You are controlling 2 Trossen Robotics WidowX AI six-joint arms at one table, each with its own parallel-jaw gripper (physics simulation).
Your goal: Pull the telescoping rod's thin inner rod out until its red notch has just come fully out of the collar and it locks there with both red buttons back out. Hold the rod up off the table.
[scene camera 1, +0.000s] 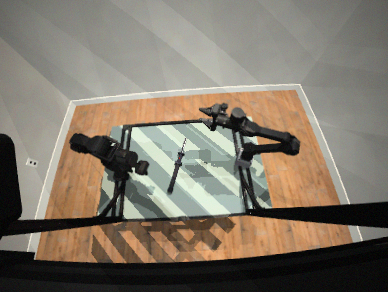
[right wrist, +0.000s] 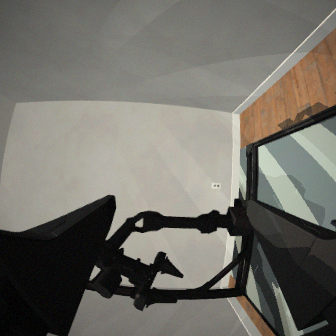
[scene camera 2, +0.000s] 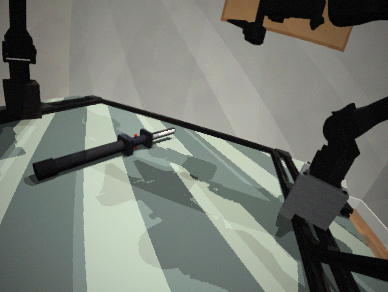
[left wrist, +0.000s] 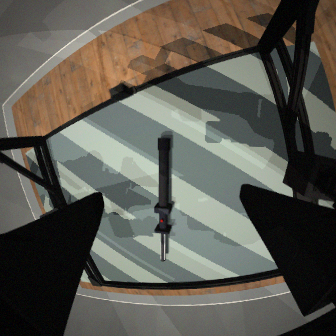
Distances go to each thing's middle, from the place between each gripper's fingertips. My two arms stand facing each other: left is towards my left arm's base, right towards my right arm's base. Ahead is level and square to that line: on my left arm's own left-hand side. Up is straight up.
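The telescoping rod (scene camera 2: 125, 144) is far below my right hand, and it is also a good way behind that hand and a good way to the left of it.
Counted from my left hand, the rod is some way ahead and some way to the right, and it is well below that hand.
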